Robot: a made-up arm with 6 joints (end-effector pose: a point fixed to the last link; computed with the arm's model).
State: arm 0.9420 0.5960 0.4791 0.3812 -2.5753 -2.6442
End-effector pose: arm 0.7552 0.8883 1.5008 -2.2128 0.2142 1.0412
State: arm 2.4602 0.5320 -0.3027 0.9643 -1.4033 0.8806
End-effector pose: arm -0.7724 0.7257 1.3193 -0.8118 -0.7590 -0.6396
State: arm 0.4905 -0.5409 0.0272 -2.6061 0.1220 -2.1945
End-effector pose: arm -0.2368 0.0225 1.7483 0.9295 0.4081 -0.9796
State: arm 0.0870 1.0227 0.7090 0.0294 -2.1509 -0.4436
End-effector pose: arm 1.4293 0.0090 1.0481 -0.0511 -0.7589 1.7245
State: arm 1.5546 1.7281 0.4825 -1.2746 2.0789 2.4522
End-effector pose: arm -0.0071 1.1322 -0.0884 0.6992 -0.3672 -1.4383
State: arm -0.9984 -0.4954 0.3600 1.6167 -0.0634 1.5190
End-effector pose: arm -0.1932 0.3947 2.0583 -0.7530 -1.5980 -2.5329
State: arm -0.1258 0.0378 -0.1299 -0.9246 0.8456 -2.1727
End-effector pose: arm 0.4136 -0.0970 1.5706 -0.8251 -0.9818 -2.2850
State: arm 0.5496 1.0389 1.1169 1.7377 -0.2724 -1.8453
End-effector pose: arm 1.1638 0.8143 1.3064 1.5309 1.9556 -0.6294
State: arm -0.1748 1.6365 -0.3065 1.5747 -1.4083 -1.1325
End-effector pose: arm 1.0577 -0.1288 -0.0062 0.2019 -0.0509 2.8610
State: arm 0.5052 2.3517 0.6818 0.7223 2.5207 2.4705
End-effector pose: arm 0.7560 0.2871 -0.7183 0.9734 -0.3035 -0.4925
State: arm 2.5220 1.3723 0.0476 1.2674 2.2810 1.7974
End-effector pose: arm -1.0865 0.8956 0.3834 0.2132 1.1158 2.2156
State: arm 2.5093 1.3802 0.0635 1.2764 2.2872 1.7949
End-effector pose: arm -1.0808 0.9115 0.3763 0.2241 1.1182 2.2170
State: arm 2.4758 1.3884 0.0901 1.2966 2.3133 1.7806
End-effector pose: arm -1.0612 0.9513 0.3711 0.2475 1.1385 2.2183
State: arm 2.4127 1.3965 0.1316 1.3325 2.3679 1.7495
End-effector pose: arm -1.0185 1.0240 0.3694 0.2885 1.1808 2.2219
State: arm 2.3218 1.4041 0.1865 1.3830 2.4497 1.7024
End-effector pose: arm -0.9470 1.1239 0.3724 0.3441 1.2372 2.2329
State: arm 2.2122 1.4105 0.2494 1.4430 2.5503 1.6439
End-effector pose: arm -0.8471 1.2358 0.3806 0.4049 1.2937 2.2567
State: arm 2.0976 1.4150 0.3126 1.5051 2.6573 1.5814
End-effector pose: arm -0.7278 1.3410 0.3934 0.4593 1.3390 2.2935
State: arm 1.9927 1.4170 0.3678 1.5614 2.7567 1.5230
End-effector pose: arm -0.6067 1.4247 0.4088 0.4982 1.3685 2.3371
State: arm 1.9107 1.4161 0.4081 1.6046 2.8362 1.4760
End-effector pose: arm -0.5049 1.4808 0.4244 0.5204 1.3854 2.3769
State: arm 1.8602 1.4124 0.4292 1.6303 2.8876 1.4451
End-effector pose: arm -0.4393 1.5105 0.4376 0.5298 1.3956 2.4041
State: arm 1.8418 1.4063 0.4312 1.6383 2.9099 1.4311
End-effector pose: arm -0.4145 1.5195 0.4474 0.5322 1.4038 2.4150
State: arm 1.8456 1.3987 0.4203 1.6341 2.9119 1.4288
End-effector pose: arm -0.4189 1.5159 0.4546 0.5312 1.4115 2.4138
